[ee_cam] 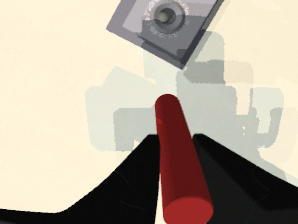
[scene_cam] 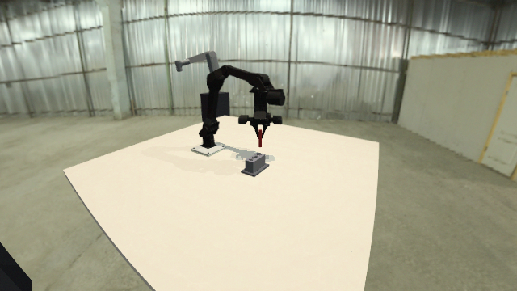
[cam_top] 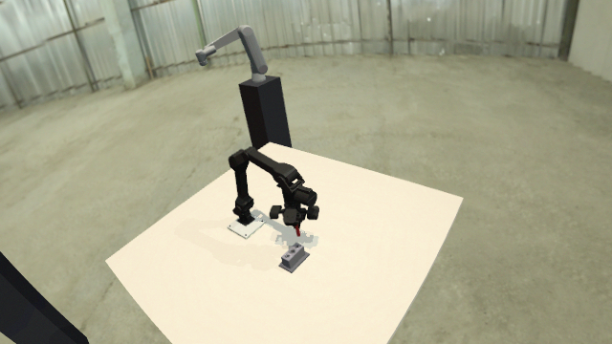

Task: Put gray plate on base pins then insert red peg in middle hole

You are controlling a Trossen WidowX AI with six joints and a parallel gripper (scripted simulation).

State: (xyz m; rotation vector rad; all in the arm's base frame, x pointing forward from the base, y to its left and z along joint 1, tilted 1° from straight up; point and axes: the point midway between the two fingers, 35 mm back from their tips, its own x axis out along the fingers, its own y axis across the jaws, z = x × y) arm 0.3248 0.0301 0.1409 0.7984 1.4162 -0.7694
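Right now my gripper tip is 3 cm short of the gray plate, 7 cm to the left of it and 7 cm above it. From my gripper tip the other things lie so: base 3 cm ahead, 7 cm to the right, 11 cm below; red peg right at my gripper tip.
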